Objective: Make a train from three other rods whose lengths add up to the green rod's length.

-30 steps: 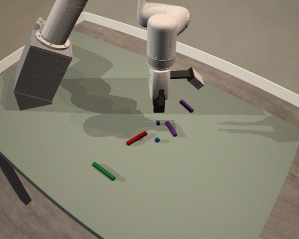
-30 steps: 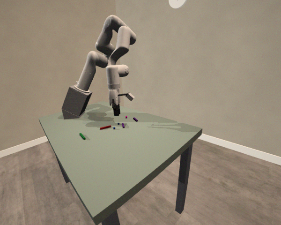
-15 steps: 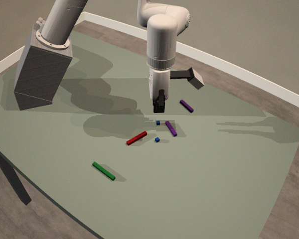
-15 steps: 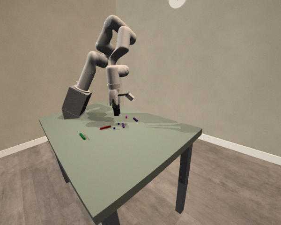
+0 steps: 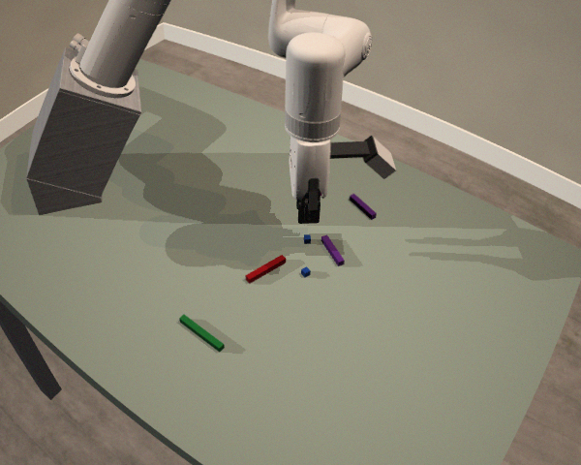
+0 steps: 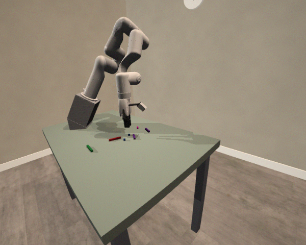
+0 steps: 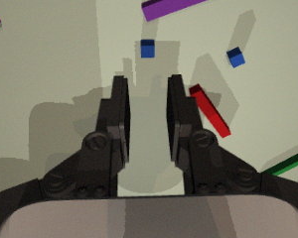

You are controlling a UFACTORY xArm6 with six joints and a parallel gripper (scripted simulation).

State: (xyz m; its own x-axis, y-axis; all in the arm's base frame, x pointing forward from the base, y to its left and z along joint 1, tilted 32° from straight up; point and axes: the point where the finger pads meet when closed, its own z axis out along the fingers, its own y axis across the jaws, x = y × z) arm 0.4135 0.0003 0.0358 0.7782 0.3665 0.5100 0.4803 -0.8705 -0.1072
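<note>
Right now the purple rod is 50 mm ahead of my hand and 70 mm below it. Round my hand: red rod (30 mm behind, 90 mm to the right, 70 mm below); green rod (50 mm behind, 240 mm to the right, 70 mm below); magenta rod (40 mm behind, 110 mm to the left, 70 mm below).
</note>
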